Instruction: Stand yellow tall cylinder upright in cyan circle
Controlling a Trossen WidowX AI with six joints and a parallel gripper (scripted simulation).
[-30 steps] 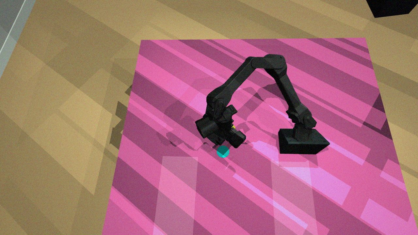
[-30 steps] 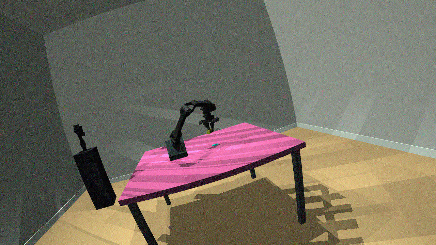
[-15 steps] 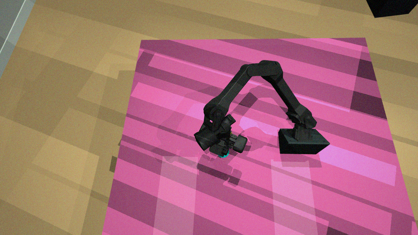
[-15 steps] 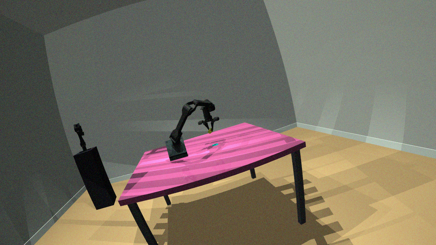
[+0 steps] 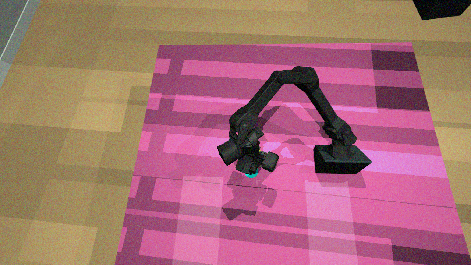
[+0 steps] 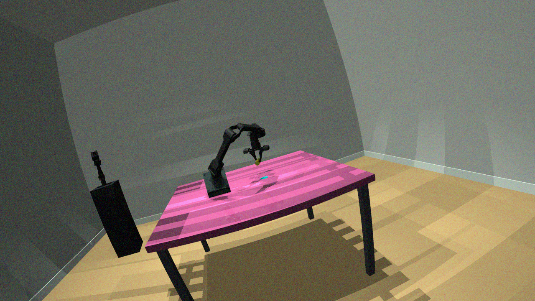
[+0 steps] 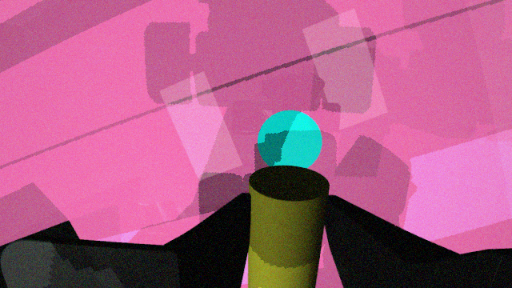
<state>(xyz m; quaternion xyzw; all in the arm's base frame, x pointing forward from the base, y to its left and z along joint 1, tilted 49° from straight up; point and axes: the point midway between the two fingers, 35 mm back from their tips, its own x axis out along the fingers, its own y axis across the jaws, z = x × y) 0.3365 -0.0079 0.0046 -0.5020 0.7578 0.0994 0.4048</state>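
Right now my gripper tip is 14 cm above the cyan circle. The rest, counted from my gripper tip: yellow tall cylinder: 2 cm to the right, 1 cm behind.
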